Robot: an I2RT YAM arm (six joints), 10 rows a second.
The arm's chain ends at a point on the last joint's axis. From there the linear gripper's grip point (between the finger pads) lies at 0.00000 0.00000 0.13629 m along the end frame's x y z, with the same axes.
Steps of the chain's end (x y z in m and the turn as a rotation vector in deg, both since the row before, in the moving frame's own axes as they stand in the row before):
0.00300, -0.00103, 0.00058, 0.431, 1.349, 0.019
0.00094, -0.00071, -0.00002, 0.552, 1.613, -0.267
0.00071, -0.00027, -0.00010, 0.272, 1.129, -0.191
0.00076, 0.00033, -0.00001, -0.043, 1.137, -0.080
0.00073, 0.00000, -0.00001, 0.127, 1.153, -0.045
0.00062, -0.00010, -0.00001, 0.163, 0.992, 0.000
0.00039, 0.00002, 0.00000, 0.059, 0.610, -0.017
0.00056, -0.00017, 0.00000, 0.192, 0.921, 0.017
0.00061, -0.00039, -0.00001, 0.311, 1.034, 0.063
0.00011, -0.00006, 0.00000, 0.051, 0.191, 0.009
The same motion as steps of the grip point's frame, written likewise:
0.00621, -0.00205, 0.00054, 0.431, 1.349, 0.019
0.00477, -0.00203, -0.00008, 0.552, 1.613, -0.267
0.00339, -0.00092, -0.00013, 0.272, 1.129, -0.191
0.00346, 0.00043, -0.00004, -0.043, 1.137, -0.080
0.00347, -0.00030, -0.00004, 0.127, 1.153, -0.045
0.00298, -0.00049, -0.00003, 0.163, 0.992, 0.000
0.00184, -0.00012, -0.00001, 0.059, 0.610, -0.017
0.00275, -0.00063, -0.00002, 0.192, 0.921, 0.017
0.00307, -0.00113, -0.00003, 0.311, 1.034, 0.063
0.00056, -0.00018, 0.00000, 0.051, 0.191, 0.009

